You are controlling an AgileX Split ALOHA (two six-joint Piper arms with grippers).
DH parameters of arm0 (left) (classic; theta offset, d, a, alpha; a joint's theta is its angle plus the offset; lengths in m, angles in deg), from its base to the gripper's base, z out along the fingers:
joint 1: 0 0.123 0 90
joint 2: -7.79 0 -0.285 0
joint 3: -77.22 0 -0.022 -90
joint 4: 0 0.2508 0 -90
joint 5: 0 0 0.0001 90
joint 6: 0 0.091 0 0
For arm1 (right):
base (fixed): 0 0 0 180
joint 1: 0 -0.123 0 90
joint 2: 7.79 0 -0.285 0
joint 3: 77.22 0 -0.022 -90
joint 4: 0 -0.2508 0 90
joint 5: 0 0 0.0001 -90
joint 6: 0 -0.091 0 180
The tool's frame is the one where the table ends.
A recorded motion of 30 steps. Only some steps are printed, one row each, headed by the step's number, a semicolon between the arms.
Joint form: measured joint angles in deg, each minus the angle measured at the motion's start. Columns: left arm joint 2, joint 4, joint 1, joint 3, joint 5, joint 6; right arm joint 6, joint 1, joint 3, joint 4, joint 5, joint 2.
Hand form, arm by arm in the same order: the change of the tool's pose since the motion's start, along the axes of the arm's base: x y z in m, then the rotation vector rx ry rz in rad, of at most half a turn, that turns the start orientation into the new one. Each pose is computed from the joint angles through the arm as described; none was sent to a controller.
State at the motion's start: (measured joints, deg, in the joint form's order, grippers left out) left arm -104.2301 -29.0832 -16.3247 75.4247 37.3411 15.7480; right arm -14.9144 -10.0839 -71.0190 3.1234 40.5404 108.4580
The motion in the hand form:
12: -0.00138 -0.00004 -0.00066 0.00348 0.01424 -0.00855; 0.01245 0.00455 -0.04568 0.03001 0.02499 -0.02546
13: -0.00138 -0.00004 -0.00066 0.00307 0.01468 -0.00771; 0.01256 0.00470 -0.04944 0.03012 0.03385 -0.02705
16: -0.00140 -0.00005 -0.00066 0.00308 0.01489 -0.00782; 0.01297 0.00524 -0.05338 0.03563 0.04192 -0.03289
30: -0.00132 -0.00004 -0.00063 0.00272 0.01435 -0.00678; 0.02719 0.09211 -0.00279 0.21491 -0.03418 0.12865
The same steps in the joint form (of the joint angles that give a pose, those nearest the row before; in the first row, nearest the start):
12: 0.00 0.16 0.00 0.00 0.96 0.00; -0.42 0.00 0.00 -2.10 -6.12 7.23
13: 0.00 0.16 0.00 0.00 0.96 -0.06; -0.42 0.00 0.00 -2.23 -6.18 7.79
16: 0.00 0.16 0.00 0.00 0.97 -0.06; -0.42 0.00 -0.06 -2.74 -6.34 8.41
30: 0.00 0.16 0.00 0.00 0.92 -0.10; 6.40 -9.46 -12.14 -15.76 -0.99 8.41

